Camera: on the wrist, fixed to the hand. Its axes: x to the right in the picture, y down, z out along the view.
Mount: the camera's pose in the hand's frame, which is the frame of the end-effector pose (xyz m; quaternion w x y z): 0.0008 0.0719 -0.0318 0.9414 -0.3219 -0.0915 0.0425
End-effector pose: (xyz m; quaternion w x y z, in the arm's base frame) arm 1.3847 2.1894 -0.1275 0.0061 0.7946 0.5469 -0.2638
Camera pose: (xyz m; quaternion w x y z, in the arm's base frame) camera 1.4607 2.1707 -0.1205 0.3228 0.7451 0.5654 -0.1447
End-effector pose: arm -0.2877 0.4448 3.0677 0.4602 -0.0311 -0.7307 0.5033
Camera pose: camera -0.2958 0.5030 3.0155 0.3350 -0.1624 -0.8907 0.2610
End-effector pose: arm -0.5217 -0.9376 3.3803 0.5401 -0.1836 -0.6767 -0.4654
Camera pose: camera -0.4502 -0.9282 3.4115 0.4072 -0.4180 -0.5289 -0.6162
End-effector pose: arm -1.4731 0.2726 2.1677 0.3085 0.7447 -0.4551 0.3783
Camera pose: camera -1.5474 0.2694 2.1933 0.4724 0.6170 -0.6101 0.1546
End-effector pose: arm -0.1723 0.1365 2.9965 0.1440 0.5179 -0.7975 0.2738
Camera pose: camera -0.2394 0.1771 3.0019 0.2177 0.4324 -0.8741 -0.0402
